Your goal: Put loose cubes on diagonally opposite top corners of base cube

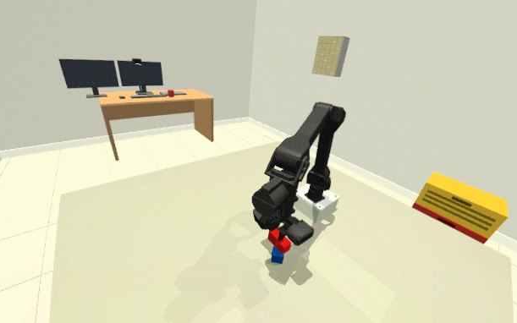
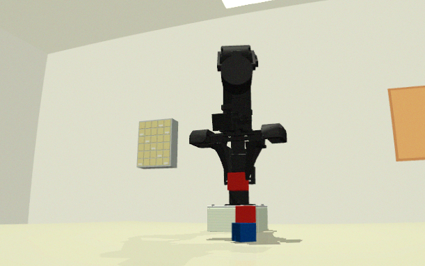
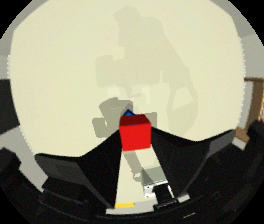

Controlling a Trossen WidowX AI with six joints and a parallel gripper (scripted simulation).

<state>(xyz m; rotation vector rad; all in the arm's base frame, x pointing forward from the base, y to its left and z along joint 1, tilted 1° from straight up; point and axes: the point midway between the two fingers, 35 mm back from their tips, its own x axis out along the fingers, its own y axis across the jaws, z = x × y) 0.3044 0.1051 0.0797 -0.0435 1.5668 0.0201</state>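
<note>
Now: the red cube 60 mm below my gripper tip and 40 mm behind it. The rest, counted from my gripper tip: blue base cube: 100 mm below, 20 mm behind.
</note>
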